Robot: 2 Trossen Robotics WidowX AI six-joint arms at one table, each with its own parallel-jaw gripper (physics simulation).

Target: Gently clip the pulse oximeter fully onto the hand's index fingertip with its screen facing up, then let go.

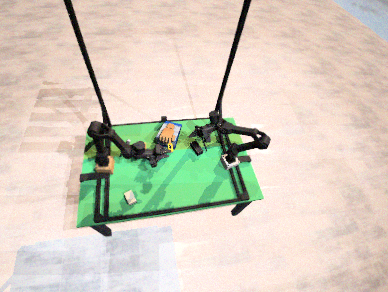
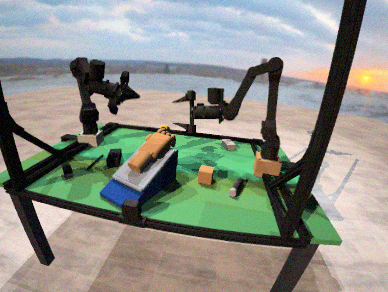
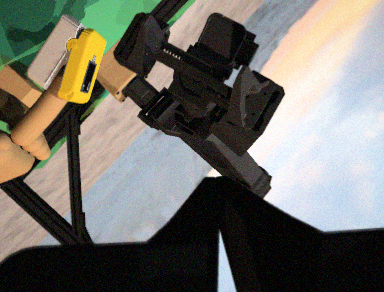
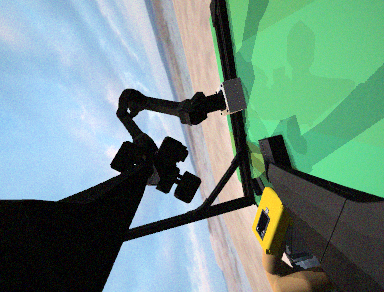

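Where they show: left gripper, fingertip midpoint: (image 1: 188,136) (image 2: 140,97) (image 3: 215,187) (image 4: 160,182); right gripper, fingertip midpoint: (image 1: 170,153) (image 2: 172,112) (image 3: 193,43) (image 4: 207,169); left arm's base, link origin: (image 1: 230,159) (image 2: 90,132) (image 4: 221,100); right arm's base, link origin: (image 1: 103,162) (image 2: 268,156) (image 3: 132,84).
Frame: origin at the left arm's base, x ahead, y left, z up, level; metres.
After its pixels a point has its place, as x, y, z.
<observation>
The tan model hand (image 1: 167,134) {0.383, -0.287, 0.094} (image 2: 156,146) {0.381, -0.339, 0.081} (image 4: 295,279) {0.405, -0.240, 0.087} lies on a grey-topped blue wedge (image 1: 179,127) (image 2: 159,177). The yellow pulse oximeter (image 1: 170,147) {0.401, -0.173, 0.102} (image 2: 164,127) {0.399, -0.200, 0.106} (image 3: 81,67) {0.387, -0.173, 0.101} (image 4: 270,221) {0.410, -0.171, 0.100} sits on a fingertip at the hand's far end, and its dark screen shows from above. My right gripper (image 1: 161,156) (image 2: 180,113) (image 3: 193,43) {0.427, -0.105, 0.144} is open and empty. It is beside the oximeter, a little apart from it and not touching. My left gripper (image 1: 191,134) {0.292, -0.142, 0.214} (image 2: 134,95) {0.292, -0.142, 0.214} is shut and empty, raised off to the hand's other side.
A black box (image 1: 196,148) {0.192, -0.179, -0.024} (image 2: 114,157) {0.194, -0.226, -0.025}, a thin black rod (image 2: 94,162) {0.105, -0.228, -0.052} and a small black cube (image 2: 67,170) {0.046, -0.342, -0.028} lie near the left arm. A tan cube (image 2: 205,174) {0.558, -0.348, -0.018}, a grey block (image 1: 130,197) {0.735, 0.020, -0.028} (image 2: 228,144) {0.726, -0.020, -0.029} and a dark cylinder (image 2: 236,187) {0.662, -0.406, -0.034} lie on the green table (image 1: 187,185) {0.358, 0.058, -0.059}.
</observation>
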